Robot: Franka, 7 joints.
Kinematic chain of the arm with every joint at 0, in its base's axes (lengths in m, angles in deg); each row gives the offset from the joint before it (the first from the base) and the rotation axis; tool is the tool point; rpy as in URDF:
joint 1: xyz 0 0 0.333 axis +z
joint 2: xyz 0 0 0 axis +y
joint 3: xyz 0 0 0.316 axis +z
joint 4: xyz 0.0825 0 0 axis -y
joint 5: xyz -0.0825 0 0.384 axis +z
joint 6: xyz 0 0 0 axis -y
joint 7: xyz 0.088 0 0 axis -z
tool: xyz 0 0 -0.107 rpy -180 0 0
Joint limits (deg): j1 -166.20..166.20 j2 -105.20..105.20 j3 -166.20..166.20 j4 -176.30..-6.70 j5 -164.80..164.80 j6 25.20..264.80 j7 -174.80..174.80
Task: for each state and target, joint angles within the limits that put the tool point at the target. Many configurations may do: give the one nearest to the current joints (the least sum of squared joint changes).
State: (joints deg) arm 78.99 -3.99 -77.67 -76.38 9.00 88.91 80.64
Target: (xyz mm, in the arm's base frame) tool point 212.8 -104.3 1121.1
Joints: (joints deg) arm 72.45 -12.25 -64.68 -22.63 14.46 105.73 80.64
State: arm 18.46 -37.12 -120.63 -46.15 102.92 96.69 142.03
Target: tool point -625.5 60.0 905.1
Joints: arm -22.78 -40.98 -126.76 -23.71 110.15 118.15 142.03
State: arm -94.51 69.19 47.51 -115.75 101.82 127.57 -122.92
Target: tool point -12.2 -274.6 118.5
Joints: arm -118.91 11.45 25.06 -163.36 103.12 144.69 -122.92
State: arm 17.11 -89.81 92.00 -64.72 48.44 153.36 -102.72
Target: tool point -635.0 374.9 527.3
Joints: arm 19.98 -80.93 80.62 -81.55 49.94 153.44 -102.72
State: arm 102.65 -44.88 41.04 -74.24 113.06 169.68 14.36
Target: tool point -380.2 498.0 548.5
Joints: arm 99.88 8.05 34.59 -99.10 114.72 167.62 14.36
